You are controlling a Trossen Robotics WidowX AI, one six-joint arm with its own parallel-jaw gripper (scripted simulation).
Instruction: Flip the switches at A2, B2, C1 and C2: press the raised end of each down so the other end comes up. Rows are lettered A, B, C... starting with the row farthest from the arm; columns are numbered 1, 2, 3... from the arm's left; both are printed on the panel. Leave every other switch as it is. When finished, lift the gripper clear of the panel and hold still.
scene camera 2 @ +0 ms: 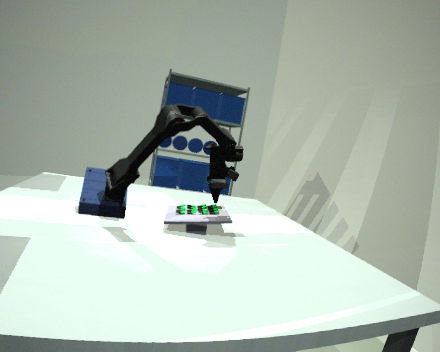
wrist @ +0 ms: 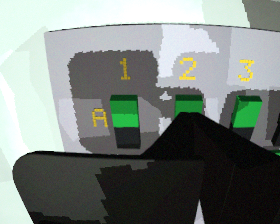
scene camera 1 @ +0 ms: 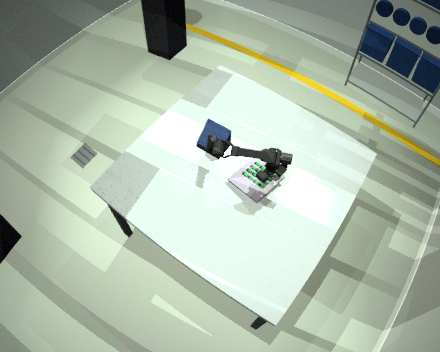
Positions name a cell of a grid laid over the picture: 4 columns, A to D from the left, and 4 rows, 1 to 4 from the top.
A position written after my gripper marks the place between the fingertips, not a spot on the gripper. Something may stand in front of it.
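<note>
A rocker switch (wrist: B2) and a rocker switch (wrist: D2) are visible. My gripper (scene camera 2: B3) is shut and holds nothing; the wrist view shows my gripper (wrist: C3) too.
</note>
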